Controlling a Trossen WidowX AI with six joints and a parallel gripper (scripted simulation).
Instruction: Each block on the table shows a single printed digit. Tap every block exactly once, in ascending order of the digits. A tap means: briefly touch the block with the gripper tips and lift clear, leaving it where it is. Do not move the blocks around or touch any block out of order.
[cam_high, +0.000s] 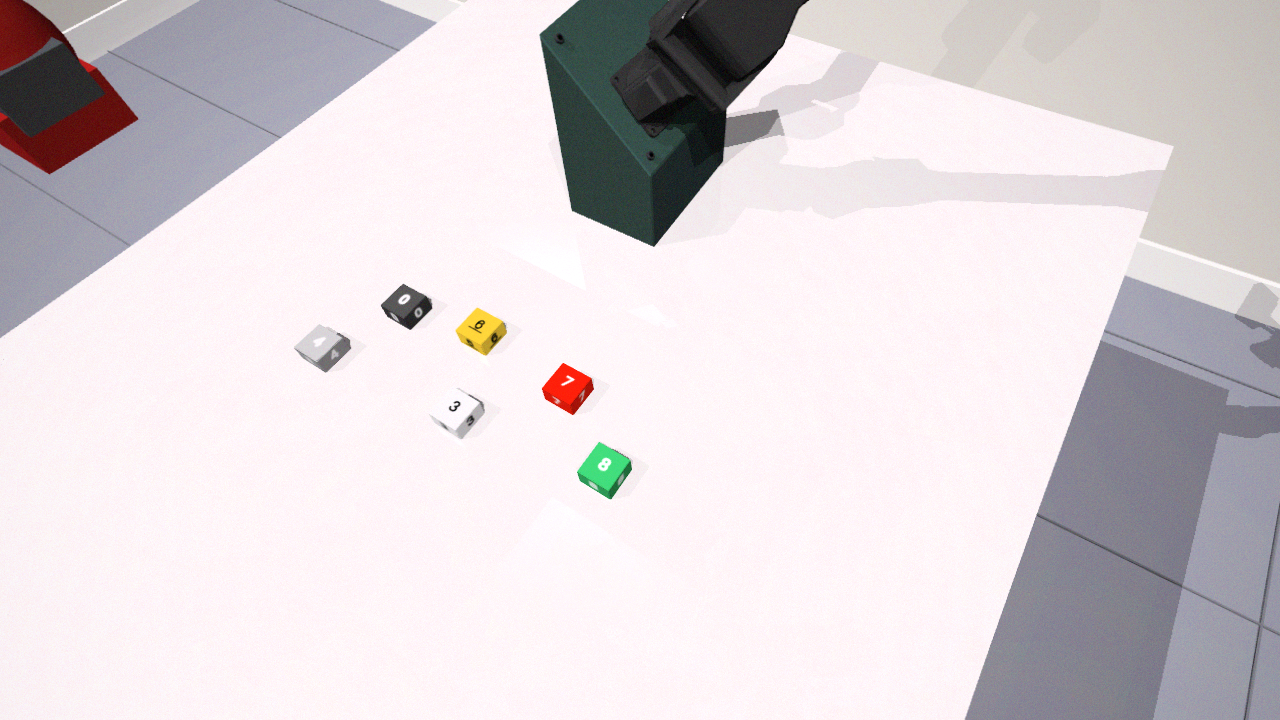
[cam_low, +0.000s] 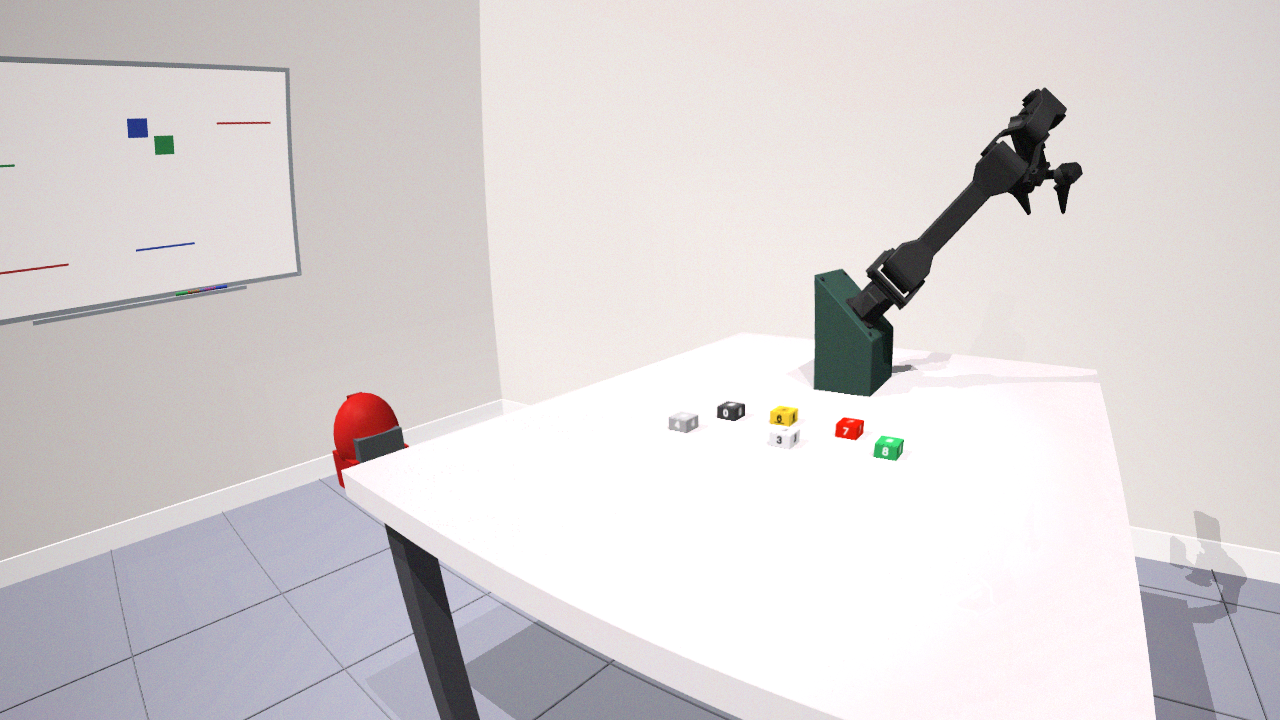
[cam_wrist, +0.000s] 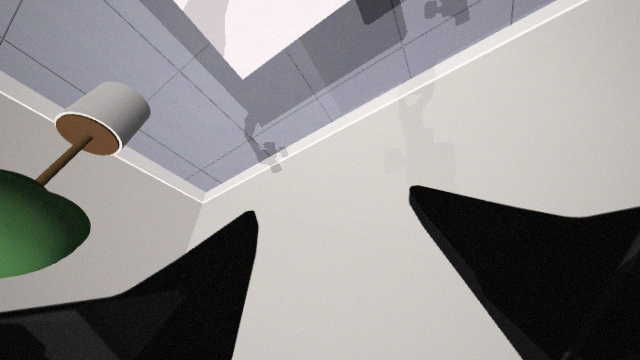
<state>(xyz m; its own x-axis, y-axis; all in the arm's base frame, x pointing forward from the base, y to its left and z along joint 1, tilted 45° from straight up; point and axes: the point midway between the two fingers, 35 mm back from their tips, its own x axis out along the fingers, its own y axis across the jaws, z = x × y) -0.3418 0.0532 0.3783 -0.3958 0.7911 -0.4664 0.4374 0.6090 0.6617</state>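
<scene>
Now: the black 0 block 620 mm ahead of my gripper tip, 430 mm to the right of it and 310 mm below it. The rest, counted from my gripper tip: yellow 6 block: 610 mm ahead, 350 mm to the right, 310 mm below; then green 8 block: 660 mm ahead, 310 mm below, 160 mm to the right; then red 7 block: 610 mm ahead, 310 mm below, 240 mm to the right.
</scene>
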